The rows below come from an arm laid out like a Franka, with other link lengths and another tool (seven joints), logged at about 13 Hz.
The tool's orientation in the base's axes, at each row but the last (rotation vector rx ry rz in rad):
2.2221, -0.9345, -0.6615
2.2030, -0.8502, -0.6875
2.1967, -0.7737, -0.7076
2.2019, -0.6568, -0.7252
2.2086, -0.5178, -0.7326
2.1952, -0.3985, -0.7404
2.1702, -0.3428, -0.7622
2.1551, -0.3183, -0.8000
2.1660, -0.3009, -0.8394
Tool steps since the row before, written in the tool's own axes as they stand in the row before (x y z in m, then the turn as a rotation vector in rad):
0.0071, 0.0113, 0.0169, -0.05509, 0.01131, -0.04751
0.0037, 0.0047, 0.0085, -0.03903, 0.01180, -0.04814
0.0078, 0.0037, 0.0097, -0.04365, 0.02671, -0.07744
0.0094, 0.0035, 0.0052, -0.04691, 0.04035, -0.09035
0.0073, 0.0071, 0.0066, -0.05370, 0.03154, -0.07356
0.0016, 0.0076, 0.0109, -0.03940, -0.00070, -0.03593
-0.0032, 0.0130, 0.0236, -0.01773, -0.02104, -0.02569
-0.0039, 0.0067, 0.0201, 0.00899, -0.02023, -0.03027
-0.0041, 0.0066, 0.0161, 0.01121, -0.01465, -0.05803
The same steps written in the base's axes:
-0.0115, -0.0176, -0.0048, -0.00849, 0.05231, 0.05111
-0.0050, -0.0087, -0.0028, 0.00216, 0.04062, 0.04823
-0.0024, -0.0117, -0.0051, 0.01392, 0.04756, 0.07848
0.0024, -0.0106, -0.0032, 0.01696, 0.04729, 0.09730
0.0003, -0.0121, -0.0009, 0.00227, 0.04802, 0.08354
-0.0059, -0.0120, -0.0007, -0.00845, 0.04049, 0.03366
-0.0171, -0.0210, -0.0007, 0.00198, 0.03736, 0.00417
-0.0156, -0.0146, -0.0029, 0.02547, 0.02712, -0.00471
-0.0133, -0.0120, -0.0009, 0.04562, 0.03860, 0.01169

